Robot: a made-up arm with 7 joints.
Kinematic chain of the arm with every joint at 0, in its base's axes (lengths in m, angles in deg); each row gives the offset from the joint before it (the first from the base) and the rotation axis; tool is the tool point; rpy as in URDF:
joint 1: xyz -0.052 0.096 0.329 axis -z
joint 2: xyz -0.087 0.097 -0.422 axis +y
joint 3: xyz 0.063 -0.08 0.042 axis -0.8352 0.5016 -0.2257
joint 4: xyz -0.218 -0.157 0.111 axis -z
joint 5: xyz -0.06 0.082 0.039 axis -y
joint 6: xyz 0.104 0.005 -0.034 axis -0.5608 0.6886 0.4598
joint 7: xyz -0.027 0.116 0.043 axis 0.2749 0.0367 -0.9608
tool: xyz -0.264 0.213 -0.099 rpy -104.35 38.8 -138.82
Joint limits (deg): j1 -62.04..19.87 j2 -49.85..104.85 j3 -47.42..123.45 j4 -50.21..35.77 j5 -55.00..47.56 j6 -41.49..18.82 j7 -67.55..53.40
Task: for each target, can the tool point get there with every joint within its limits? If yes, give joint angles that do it. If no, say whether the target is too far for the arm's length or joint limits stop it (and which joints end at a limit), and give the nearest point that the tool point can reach.
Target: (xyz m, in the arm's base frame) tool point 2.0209 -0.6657 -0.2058
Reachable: no: too far | nearest point 0.5276 0.0221 0.0283 | short by 1.661 m
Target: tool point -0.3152 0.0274 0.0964
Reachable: yes | joints -33.56 57.04 21.21 5.04 35.02 -24.99 -49.27
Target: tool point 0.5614 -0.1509 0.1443
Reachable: no: joint limits stop it (at a limit: joint 1, joint 2, joint 4, joint 6) | nearest point 0.4698 -0.0875 0.1371 | short by 0.112 m
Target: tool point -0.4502 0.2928 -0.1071
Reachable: yes | joints 10.47 -7.79 12.94 19.36 -1.61 -22.49 -56.85
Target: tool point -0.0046 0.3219 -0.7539
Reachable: no: joint limits stop it (at a limit: joint 1, joint 3, joint 5, joint 6, joint 7) | nearest point -0.0294 0.3033 -0.5487 | short by 0.208 m
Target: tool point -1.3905 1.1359 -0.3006
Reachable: no: too far | nearest point -0.7157 0.6116 -0.1601 | short by 0.866 m
